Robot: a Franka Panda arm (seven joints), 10 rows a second.
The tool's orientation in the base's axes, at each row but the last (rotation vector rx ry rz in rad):
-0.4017, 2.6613, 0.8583
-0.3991, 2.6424, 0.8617
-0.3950, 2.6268, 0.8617
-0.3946, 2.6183, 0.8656
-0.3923, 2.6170, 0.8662
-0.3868, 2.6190, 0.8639
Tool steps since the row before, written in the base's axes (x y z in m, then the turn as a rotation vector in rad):
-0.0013, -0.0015, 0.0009, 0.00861, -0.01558, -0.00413
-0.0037, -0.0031, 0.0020, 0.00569, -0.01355, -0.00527
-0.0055, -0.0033, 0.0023, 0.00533, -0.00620, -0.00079
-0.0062, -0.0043, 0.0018, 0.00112, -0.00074, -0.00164
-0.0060, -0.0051, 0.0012, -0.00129, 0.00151, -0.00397
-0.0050, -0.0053, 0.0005, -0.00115, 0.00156, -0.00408
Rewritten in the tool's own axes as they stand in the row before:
0.0011, -0.0002, -0.0019, -0.00369, -0.01735, -0.00441
0.0031, 0.0000, -0.0042, -0.00092, -0.01530, -0.00296
0.0045, 0.0006, -0.0051, -0.00353, -0.00716, -0.00193
0.0055, -0.0001, -0.0055, -0.00022, -0.00183, 0.00105
0.0056, -0.0011, -0.0055, 0.00258, -0.00041, 0.00359
0.0051, -0.0020, -0.0049, 0.00249, -0.00048, 0.00374

